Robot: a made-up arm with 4 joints.
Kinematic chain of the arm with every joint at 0, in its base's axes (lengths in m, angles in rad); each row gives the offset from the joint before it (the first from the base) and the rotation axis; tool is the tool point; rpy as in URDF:
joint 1: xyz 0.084 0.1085 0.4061 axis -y
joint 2: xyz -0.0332 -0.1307 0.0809 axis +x
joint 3: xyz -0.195 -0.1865 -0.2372 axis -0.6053 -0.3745 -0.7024
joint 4: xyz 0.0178 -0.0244 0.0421 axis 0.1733 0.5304 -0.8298
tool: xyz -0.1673 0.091 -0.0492 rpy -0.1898 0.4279 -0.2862
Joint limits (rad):
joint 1: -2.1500..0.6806
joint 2: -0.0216..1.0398
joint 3: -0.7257..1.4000
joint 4: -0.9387..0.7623
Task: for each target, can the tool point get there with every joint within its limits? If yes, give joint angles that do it. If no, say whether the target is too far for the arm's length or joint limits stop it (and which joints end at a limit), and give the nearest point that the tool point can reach.
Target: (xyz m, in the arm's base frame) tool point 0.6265 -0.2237 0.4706
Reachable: no: joint limits stop it (at a limit: joint 1, joint 2, joint 3, joint 4) | nearest point 0.2469 -0.1482 0.6854 | short by 0.443 m
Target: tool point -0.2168 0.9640 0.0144
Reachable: no: too far | nearest point -0.1187 0.2473 0.1422 | short by 0.735 m
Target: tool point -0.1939 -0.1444 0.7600
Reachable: yes | joints -1.4468 0.3487 -0.5141 -0.3443
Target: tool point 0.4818 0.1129 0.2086
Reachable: no: joint limits stop it (at a limit: joint 1, joint 3, joint 4) | nearest point 0.1225 0.0611 0.1570 | short by 0.367 m
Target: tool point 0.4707 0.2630 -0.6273
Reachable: no: too far | nearest point 0.0443 0.0846 -0.0654 | short by 0.728 m
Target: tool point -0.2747 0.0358 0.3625
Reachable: yes | joints -0.5983 0.3310 0.8869 0.2232
